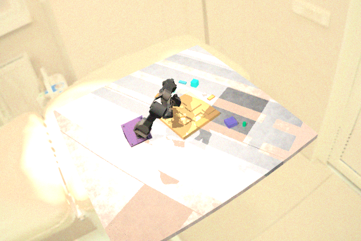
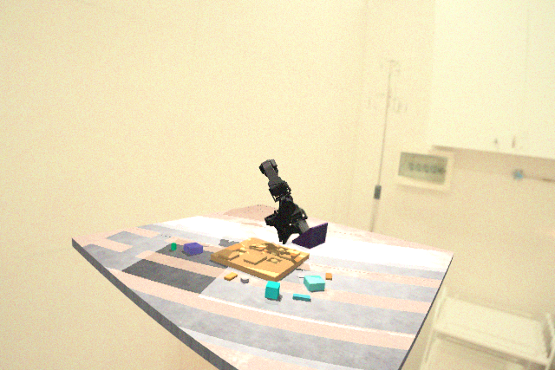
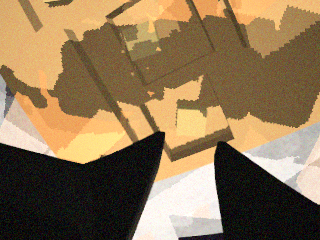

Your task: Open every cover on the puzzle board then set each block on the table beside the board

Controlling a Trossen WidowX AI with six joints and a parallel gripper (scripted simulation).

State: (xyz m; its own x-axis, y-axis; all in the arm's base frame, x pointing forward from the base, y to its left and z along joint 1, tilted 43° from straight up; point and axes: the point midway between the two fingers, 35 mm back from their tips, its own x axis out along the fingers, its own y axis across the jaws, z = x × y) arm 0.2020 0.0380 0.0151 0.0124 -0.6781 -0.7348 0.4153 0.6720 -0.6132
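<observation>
The teal block lies 270 mm to the left of my gripper tip, 150 mm ahead of it and 30 mm below it. Round my gripper tip: purple block (300 mm ahead, 230 mm to the right, 30 mm below); cyan cube (310 mm ahead, 220 mm to the left, 30 mm below); small grey piece (310 mm ahead, 90 mm to the left, 40 mm below).
</observation>
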